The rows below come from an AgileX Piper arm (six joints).
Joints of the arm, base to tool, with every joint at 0 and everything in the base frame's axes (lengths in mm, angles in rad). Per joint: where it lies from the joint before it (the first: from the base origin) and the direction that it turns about. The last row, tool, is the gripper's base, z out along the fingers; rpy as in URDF.
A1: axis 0 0 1 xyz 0.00 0.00 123.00
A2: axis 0 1 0 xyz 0.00 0.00 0.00
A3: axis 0 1 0 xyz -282.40 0.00 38.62
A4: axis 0.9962 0 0.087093 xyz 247.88 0.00 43.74
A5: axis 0 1 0 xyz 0.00 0.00 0.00
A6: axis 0.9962 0 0.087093 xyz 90.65 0.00 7.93
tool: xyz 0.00 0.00 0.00 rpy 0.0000 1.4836 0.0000
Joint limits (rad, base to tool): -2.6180..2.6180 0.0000..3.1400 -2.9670..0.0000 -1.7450..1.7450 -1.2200..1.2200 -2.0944..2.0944
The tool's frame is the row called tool.
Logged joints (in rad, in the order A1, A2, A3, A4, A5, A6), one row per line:
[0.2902 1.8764 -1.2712 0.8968 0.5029 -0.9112]
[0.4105 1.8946 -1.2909 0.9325 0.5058 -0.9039]
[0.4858 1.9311 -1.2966 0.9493 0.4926 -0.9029]
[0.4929 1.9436 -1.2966 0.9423 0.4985 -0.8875]
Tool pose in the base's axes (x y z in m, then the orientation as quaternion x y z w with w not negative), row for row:
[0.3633 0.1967 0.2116 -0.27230 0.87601 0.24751 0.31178]
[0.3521 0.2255 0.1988 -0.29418 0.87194 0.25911 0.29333]
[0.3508 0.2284 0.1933 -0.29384 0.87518 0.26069 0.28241]
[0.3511 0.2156 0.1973 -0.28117 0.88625 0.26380 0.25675]
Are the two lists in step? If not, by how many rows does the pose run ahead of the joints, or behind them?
The pose runs 1 row ahead of the joints: the pose in row i belongs to the joints in row i + 1.
